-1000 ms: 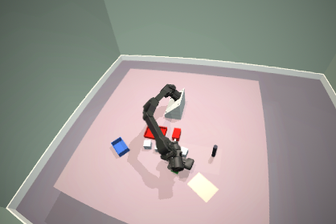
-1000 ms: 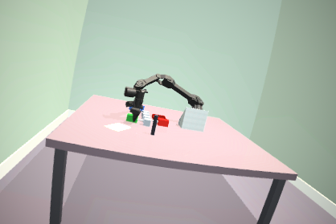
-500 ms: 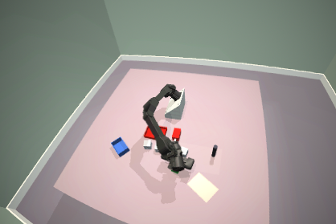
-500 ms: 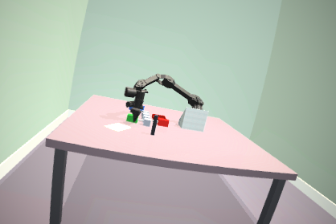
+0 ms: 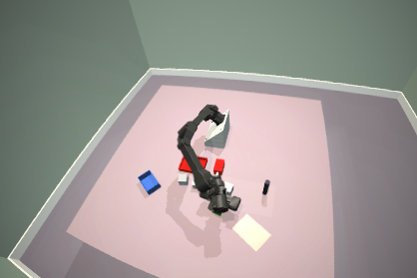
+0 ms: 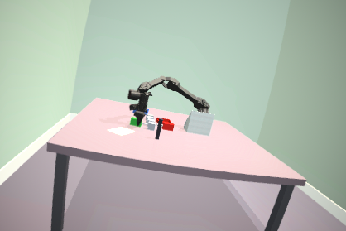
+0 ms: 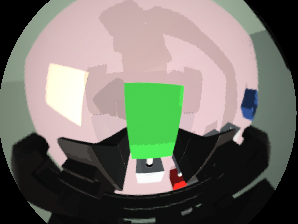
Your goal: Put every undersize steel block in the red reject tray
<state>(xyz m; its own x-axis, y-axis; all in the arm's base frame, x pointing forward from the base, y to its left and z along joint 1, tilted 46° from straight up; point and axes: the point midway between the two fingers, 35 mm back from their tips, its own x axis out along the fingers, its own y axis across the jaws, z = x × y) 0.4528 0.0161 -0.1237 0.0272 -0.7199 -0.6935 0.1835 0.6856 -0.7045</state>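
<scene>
Right now the green GO gauge is 10 mm behind my gripper tip and 20 mm above it. Round my gripper tip: blue tray 20 mm behind, 400 mm to the right; small red piece 180 mm behind, 60 mm to the right, 10 mm above; cream sheet 100 mm ahead, 170 mm to the left, 10 mm below.
</scene>
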